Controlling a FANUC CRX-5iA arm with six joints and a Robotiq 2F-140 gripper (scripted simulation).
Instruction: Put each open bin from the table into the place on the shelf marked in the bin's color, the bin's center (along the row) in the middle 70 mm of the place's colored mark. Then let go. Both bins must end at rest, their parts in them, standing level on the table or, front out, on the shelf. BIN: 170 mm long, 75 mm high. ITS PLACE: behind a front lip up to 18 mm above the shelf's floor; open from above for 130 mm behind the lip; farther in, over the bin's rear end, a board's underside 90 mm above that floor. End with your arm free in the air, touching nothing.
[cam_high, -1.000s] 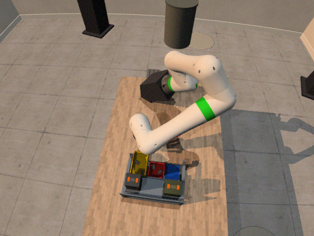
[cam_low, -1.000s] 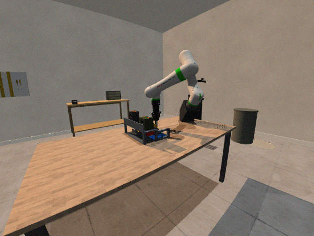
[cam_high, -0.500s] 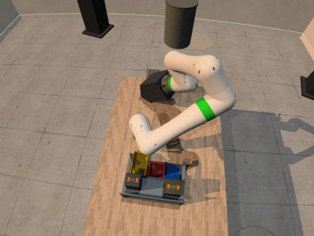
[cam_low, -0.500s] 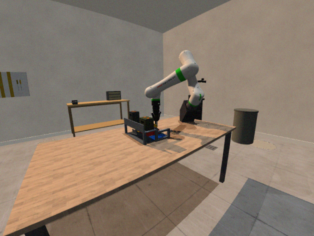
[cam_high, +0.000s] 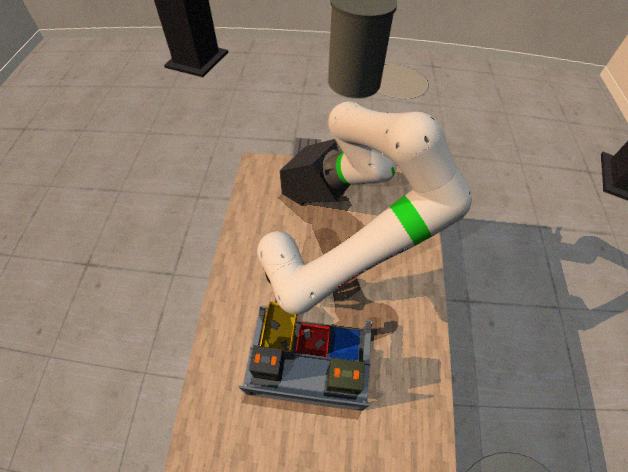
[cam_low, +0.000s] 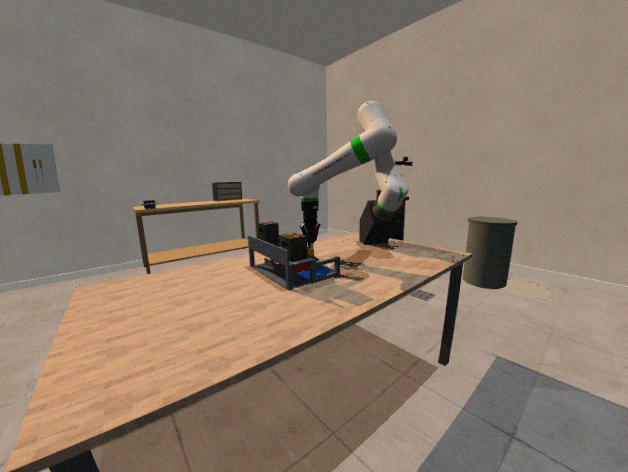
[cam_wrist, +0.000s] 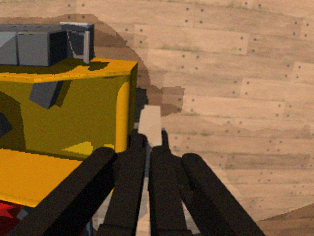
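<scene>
Right now my hand is 10 cm short of the yellow bin and 3 cm to the right of it. Round my hand: red bin (16 cm to the left, 12 cm ahead, 1 cm below); red mark (15 cm to the left, 12 cm ahead, 5 cm below); yellow mark (15 cm ahead, 5 cm to the left, 5 cm below).
</scene>
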